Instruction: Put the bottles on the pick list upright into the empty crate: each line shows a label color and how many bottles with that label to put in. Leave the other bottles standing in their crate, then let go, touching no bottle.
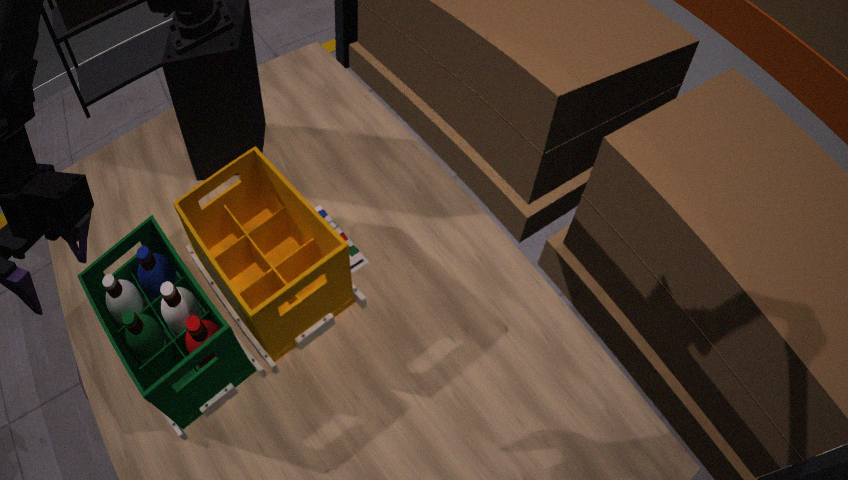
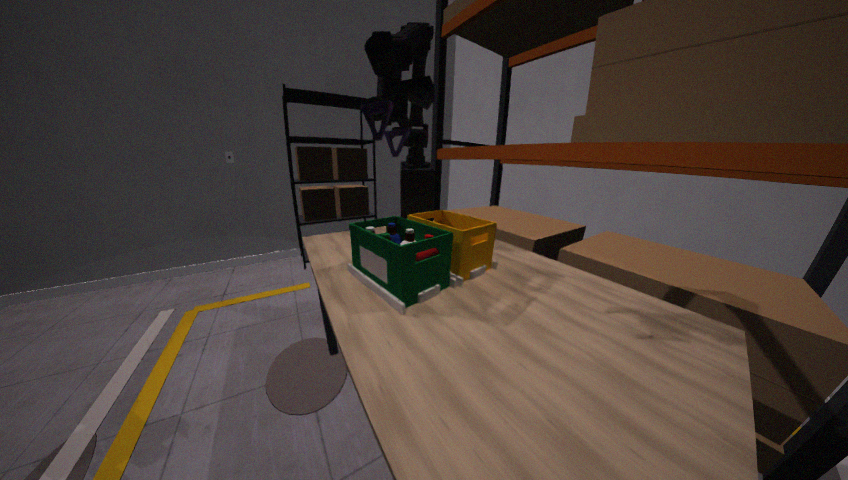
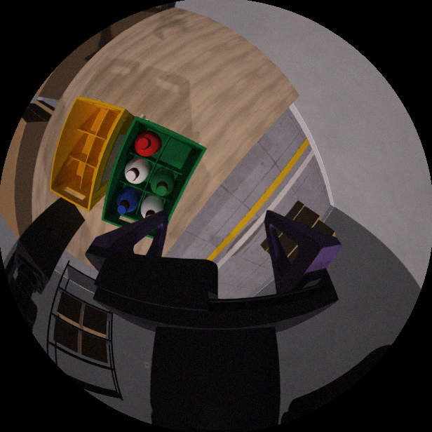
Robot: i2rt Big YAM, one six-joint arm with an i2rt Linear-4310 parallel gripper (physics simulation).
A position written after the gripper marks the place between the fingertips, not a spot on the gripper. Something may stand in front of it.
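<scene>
The gripper (image 1: 61,286) is also visible in image 2 (image 2: 387,149) and image 3 (image 3: 215,215). A blue bottle (image 1: 154,269) is present.
</scene>
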